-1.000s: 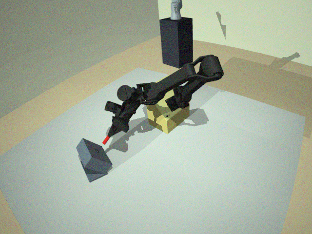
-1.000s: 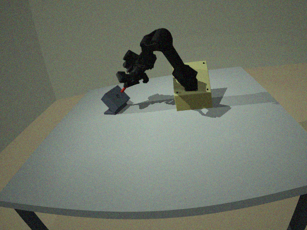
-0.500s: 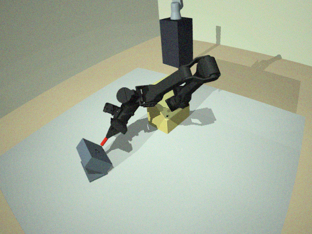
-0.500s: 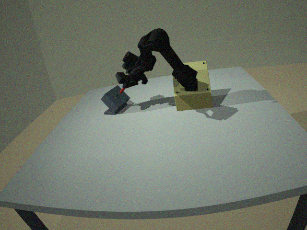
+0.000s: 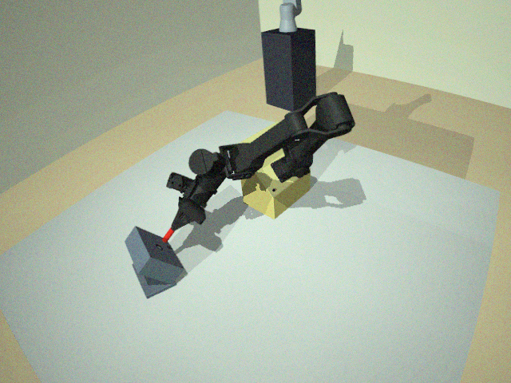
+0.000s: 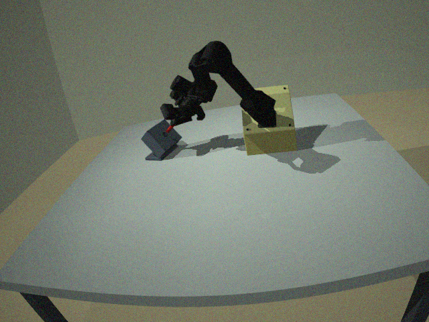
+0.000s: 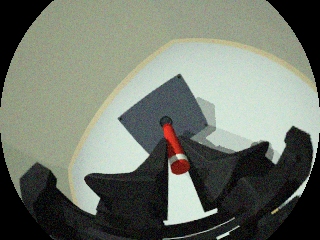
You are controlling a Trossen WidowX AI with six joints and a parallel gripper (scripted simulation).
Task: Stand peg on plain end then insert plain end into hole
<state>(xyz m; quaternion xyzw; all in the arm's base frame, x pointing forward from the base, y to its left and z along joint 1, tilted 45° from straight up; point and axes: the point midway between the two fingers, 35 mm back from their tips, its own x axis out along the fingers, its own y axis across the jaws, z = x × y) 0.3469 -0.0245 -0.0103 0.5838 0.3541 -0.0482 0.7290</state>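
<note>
My gripper tip is now 7 cm short of the grey sloped panel, 1 cm to the left of it and 5 cm above it. From my gripper tip the other things lie so: red peg (1 cm behind, 1 cm above).
</note>
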